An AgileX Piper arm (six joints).
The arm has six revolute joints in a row. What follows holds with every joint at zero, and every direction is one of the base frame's. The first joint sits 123 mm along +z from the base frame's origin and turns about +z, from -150 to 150 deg. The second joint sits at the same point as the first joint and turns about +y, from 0 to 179.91 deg. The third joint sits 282.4 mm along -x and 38.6 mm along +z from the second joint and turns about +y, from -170 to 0 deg. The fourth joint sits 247.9 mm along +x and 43.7 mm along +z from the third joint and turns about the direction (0.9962, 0, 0.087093), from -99.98 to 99.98 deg. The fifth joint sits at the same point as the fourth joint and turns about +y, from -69.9 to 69.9 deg. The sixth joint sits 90.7 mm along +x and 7.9 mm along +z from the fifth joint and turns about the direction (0.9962, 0, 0.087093), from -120 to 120 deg. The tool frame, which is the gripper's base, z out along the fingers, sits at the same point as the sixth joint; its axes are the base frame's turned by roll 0, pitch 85.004 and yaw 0 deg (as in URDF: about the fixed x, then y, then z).
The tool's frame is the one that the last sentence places.
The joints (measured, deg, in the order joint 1, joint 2, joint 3, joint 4, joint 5, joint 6), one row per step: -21.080, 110.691, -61.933, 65.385, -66.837, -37.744; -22.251, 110.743, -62.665, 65.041, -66.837, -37.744; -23.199, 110.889, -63.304, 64.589, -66.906, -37.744; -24.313, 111.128, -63.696, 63.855, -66.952, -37.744; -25.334, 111.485, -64.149, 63.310, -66.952, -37.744; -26.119, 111.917, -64.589, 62.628, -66.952, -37.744; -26.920, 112.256, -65.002, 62.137, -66.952, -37.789; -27.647, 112.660, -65.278, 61.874, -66.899, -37.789; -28.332, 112.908, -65.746, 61.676, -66.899, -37.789; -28.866, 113.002, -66.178, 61.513, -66.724, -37.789; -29.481, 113.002, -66.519, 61.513, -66.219, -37.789; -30.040, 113.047, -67.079, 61.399, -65.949, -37.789; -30.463, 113.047, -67.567, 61.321, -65.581, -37.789; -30.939, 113.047, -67.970, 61.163, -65.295, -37.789
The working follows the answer.
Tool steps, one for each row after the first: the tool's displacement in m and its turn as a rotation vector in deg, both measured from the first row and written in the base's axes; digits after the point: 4 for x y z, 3 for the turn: -0.0020, -0.0074, 0.0031, -0.483, -0.540, -0.935; -0.0034, -0.0135, 0.0055, -1.030, -0.879, -1.620; -0.0058, -0.0202, 0.0063, -1.627, -0.810, -2.263; -0.0077, -0.0266, 0.0064, -2.039, -0.727, -2.913; -0.0085, -0.0317, 0.0060, -2.504, -0.522, -3.232; -0.0099, -0.0368, 0.0060, -2.875, -0.381, -3.700; -0.0114, -0.0414, 0.0046, -2.958, -0.160, -4.210; -0.0128, -0.0459, 0.0051, -3.187, -0.280, -4.764; -0.0137, -0.0494, 0.0064, -3.317, -0.492, -5.080; -0.0152, -0.0532, 0.0073, -3.099, -0.705, -5.371; -0.0161, -0.0569, 0.0093, -3.214, -1.073, -5.686; -0.0166, -0.0598, 0.0111, -3.224, -1.416, -5.823; -0.0175, -0.0629, 0.0127, -3.313, -1.665, -6.011
Tool pose at each row, in the base's axes (x y z in m, rotation vector in deg; rounded; the steps above come from the unrounded poses): 0.3292, -0.2085, 0.2163, 61.823, 72.281, -57.823; 0.3272, -0.2158, 0.2195, 62.336, 71.143, -58.431; 0.3258, -0.2219, 0.2218, 62.539, 70.230, -59.013; 0.3235, -0.2286, 0.2227, 62.516, 69.630, -59.854; 0.3215, -0.2350, 0.2227, 62.633, 69.151, -60.611; 0.3207, -0.2401, 0.2224, 62.422, 68.882, -61.228; 0.3194, -0.2452, 0.2223, 62.416, 68.551, -61.863; 0.3178, -0.2498, 0.2210, 62.631, 68.446, -62.434; 0.3164, -0.2544, 0.2215, 62.894, 67.955, -62.888; 0.3155, -0.2579, 0.2227, 63.098, 67.560, -63.050; 0.3140, -0.2616, 0.2236, 63.557, 67.394, -63.012; 0.3131, -0.2654, 0.2256, 63.829, 66.883, -63.061; 0.3127, -0.2683, 0.2274, 64.047, 66.540, -62.938; 0.3118, -0.2713, 0.2291, 64.204, 66.197, -62.958

